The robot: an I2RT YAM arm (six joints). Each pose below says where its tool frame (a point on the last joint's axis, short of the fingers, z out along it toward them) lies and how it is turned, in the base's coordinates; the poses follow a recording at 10 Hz.
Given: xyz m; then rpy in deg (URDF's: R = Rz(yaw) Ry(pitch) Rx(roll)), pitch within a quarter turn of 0, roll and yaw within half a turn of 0.
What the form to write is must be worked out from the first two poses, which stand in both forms.
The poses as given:
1: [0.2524 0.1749 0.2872 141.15 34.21 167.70]
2: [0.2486 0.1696 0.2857 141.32 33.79 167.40]
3: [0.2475 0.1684 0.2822 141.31 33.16 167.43]
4: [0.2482 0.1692 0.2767 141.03 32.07 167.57]
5: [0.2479 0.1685 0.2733 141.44 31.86 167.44]
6: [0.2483 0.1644 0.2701 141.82 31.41 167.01]
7: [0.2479 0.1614 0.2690 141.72 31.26 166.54]
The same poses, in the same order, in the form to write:
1: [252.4 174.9 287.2 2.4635 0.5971 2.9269]
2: [248.6 169.6 285.7 2.4665 0.5897 2.9217]
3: [247.5 168.4 282.2 2.4663 0.5788 2.9222]
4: [248.2 169.2 276.7 2.4614 0.5597 2.9246]
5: [247.9 168.5 273.3 2.4686 0.5561 2.9224]
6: [248.3 164.4 270.1 2.4752 0.5482 2.9149]
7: [247.9 161.4 269.0 2.4735 0.5456 2.9067]
